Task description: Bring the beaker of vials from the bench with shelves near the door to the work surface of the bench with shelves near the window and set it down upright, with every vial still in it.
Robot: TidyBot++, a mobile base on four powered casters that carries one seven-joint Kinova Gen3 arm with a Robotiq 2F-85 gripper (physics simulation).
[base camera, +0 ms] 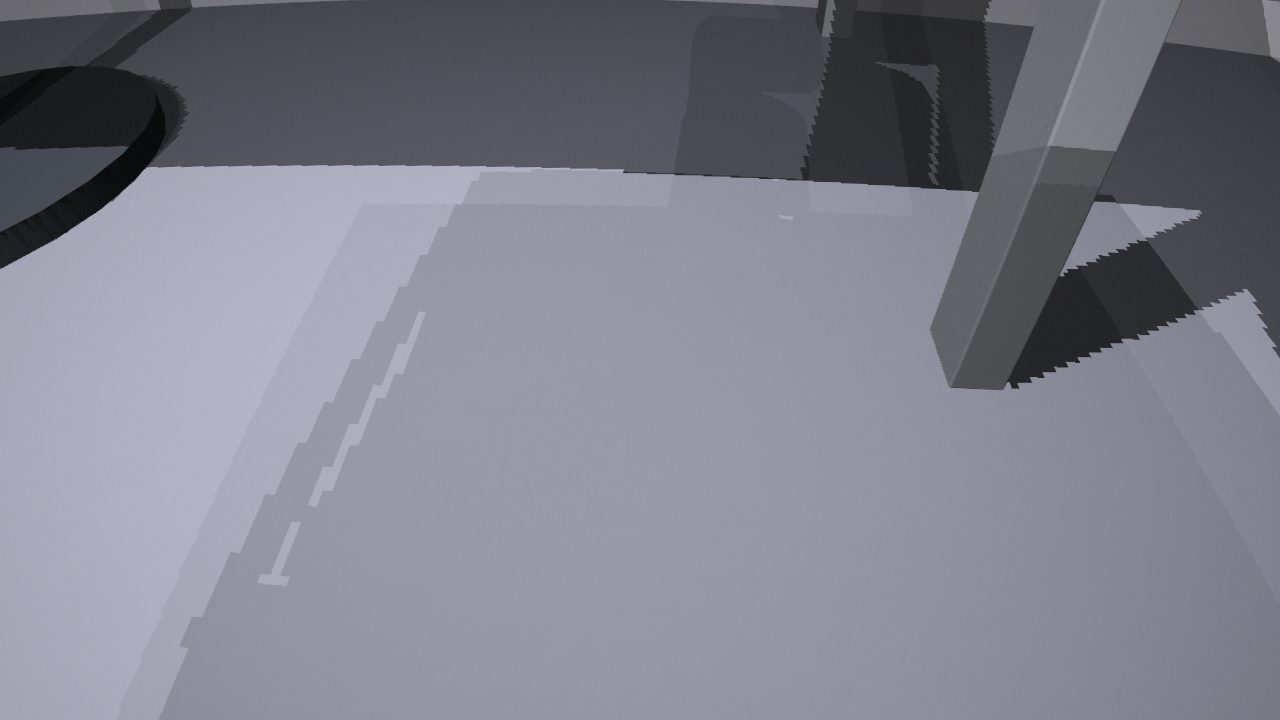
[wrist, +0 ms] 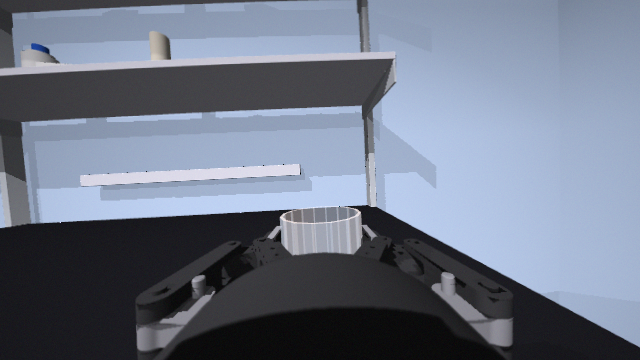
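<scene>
The clear beaker (wrist: 321, 235) shows in the wrist view, upright between the fingers; its rim and upper wall show, and its lower part is hidden behind the gripper body. No vials can be made out in it. My gripper (wrist: 321, 235) is shut on the beaker, with a finger at each side. The black work surface (wrist: 100, 265) of a bench with shelves spreads below and behind the beaker. I cannot tell whether the beaker's base touches the surface. The gripper and the beaker do not show in the base camera view.
A shelf (wrist: 200, 87) crosses above the bench, carrying a beige cylinder (wrist: 160, 46) and a white container with a blue top (wrist: 39, 56). A white strip (wrist: 190, 175) is on the wall behind. In the base camera view, a grey leg (base camera: 1011, 250) stands at right and a dark round object (base camera: 80, 107) at left.
</scene>
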